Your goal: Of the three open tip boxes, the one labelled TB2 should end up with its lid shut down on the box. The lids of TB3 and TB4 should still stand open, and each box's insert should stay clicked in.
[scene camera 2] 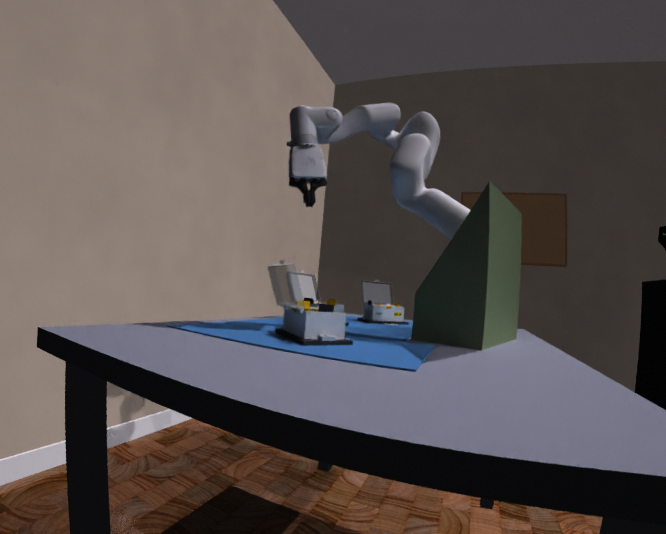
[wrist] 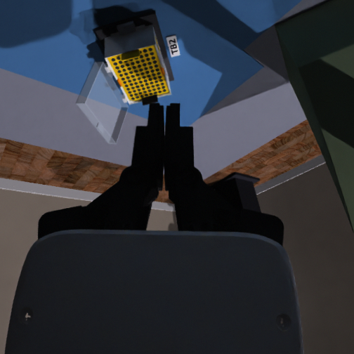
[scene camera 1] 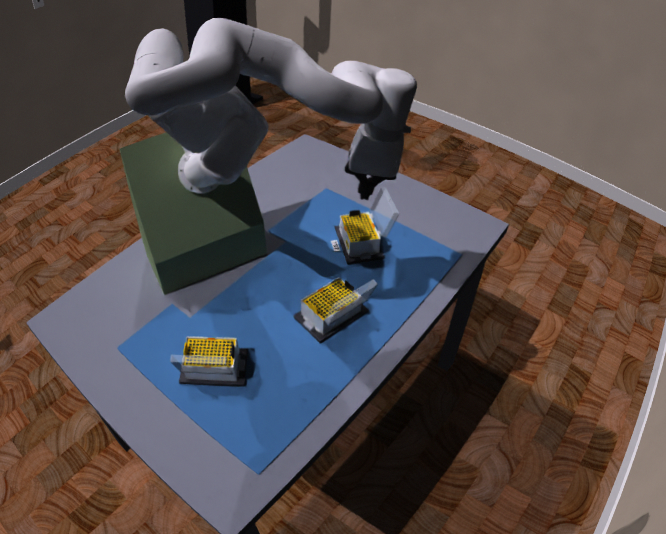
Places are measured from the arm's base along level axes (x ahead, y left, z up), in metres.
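Pixels of known places: gripper, fingertip midpoint: point(scene camera 2: 310, 205) point(scene camera 1: 363, 195); arm's base at its link origin: point(scene camera 2: 477, 236).
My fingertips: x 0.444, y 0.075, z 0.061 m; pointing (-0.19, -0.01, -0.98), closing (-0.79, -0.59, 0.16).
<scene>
For each thing: its top centre in the pictures, then the offset to it from my fingertips. "*": a spot on its surface instead. Level surfaces: height alone.
- TB2 box at its top centre: point(scene camera 2: 319, 306) point(scene camera 1: 355, 225) dx -0.124, dy +0.175, dz -0.262 m
- yellow insert at its top centre: point(scene camera 2: 314, 302) point(scene camera 1: 359, 222) dx -0.116, dy +0.184, dz -0.253 m
- TB2 label at a spot on its surface: point(scene camera 1: 335, 245) * dx -0.162, dy +0.134, dz -0.325 m
- middle box at its top centre: point(scene camera 1: 328, 293) point(scene camera 2: 324, 302) dx -0.034, dy -0.076, dz -0.262 m
- blue mat at its surface level: dz -0.328 m
- grey table at its surface level: dz -0.331 m
The TB2 box point(scene camera 1: 361, 244) point(scene camera 2: 314, 325) point(wrist: 129, 37) holds a yellow insert point(scene camera 1: 360, 226) point(wrist: 139, 72) that looks seated. Its clear lid point(scene camera 1: 386, 211) point(scene camera 2: 279, 283) point(wrist: 103, 105) stands open. The TB2 label point(scene camera 1: 335, 245) point(wrist: 173, 46) lies on the mat beside it. My gripper point(scene camera 1: 364, 194) point(scene camera 2: 309, 203) point(wrist: 165, 120) is shut and empty, well above the box. The middle box point(scene camera 1: 319, 319) has its lid point(scene camera 1: 365, 290) point(scene camera 2: 303, 285) open. The far box point(scene camera 1: 208, 372) point(scene camera 2: 382, 314) has its lid point(scene camera 1: 190, 359) point(scene camera 2: 376, 292) open. Which is TB3 or TB4 is unreadable.
The boxes stand on dark bases on a blue mat point(scene camera 1: 244, 422) point(scene camera 2: 383, 357) on the grey table point(scene camera 1: 72, 317) point(scene camera 2: 472, 406). The green pedestal point(scene camera 1: 194, 222) point(scene camera 2: 472, 300) point(wrist: 325, 125) under the arm rises at the table's robot side.
</scene>
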